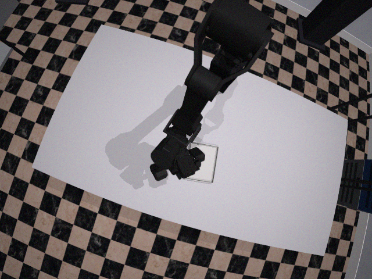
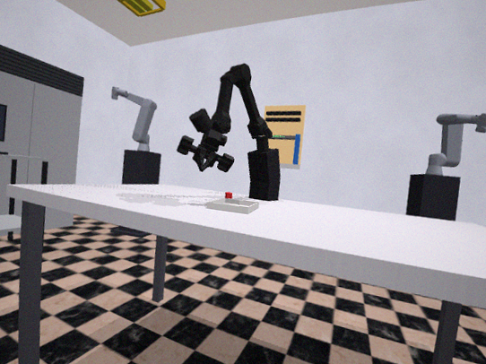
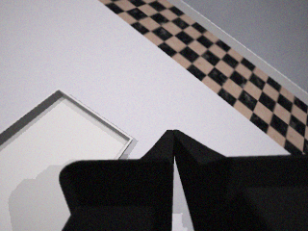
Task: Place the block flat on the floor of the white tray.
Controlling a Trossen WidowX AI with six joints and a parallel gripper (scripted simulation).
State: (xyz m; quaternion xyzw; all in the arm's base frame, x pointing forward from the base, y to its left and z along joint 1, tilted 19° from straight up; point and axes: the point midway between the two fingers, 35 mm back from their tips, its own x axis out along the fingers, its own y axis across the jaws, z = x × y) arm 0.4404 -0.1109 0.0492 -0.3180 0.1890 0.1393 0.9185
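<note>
Right now my hand is 25 cm past the red block, 12 cm above it and 2 cm to the right of it. From my hand the other things lie so: white tray 13 cm below, 10 cm to the left, 5 cm behind.
</note>
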